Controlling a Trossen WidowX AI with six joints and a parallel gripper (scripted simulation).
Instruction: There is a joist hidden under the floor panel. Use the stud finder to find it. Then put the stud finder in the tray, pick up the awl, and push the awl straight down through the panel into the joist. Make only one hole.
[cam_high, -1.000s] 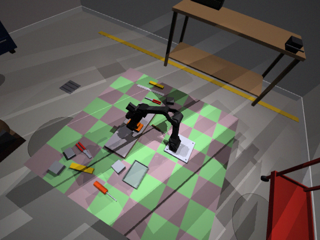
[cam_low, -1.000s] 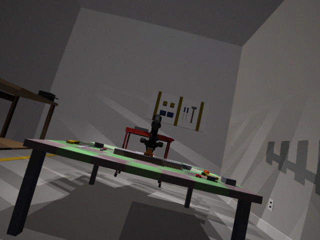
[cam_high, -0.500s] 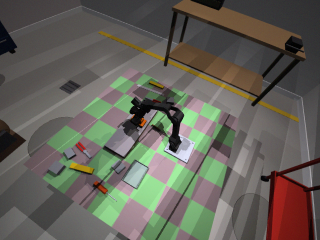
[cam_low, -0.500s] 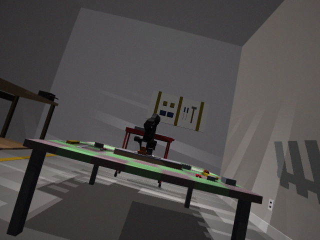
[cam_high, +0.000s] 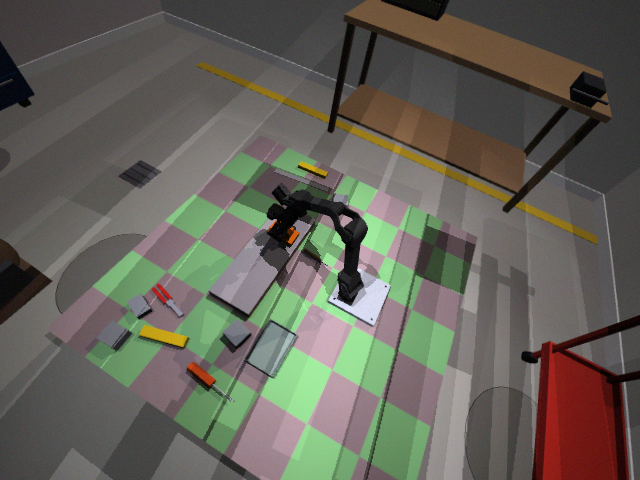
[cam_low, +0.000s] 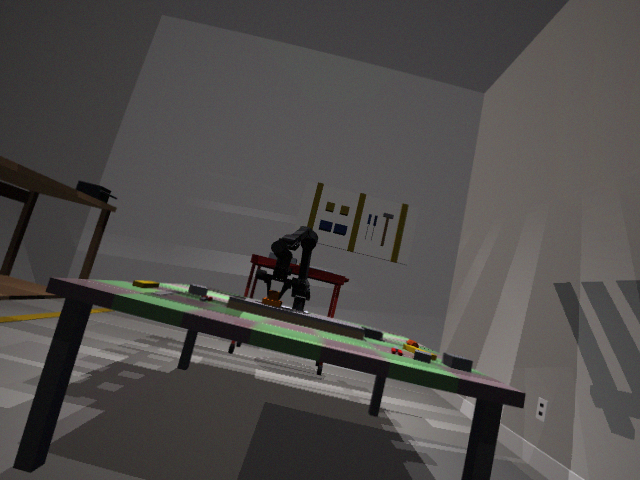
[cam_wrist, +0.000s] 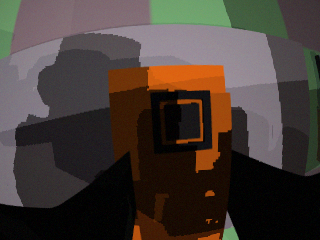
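My gripper tip is now 420 mm to the right of the glass-like tray, 210 mm past it and 50 mm above it. Round my gripper tip: awl 190 mm behind, 60 mm below, 10 mm to the left; ruler 370 mm to the right, 100 mm ahead, 60 mm below; orange stud finder 20 mm above, 10 mm ahead.
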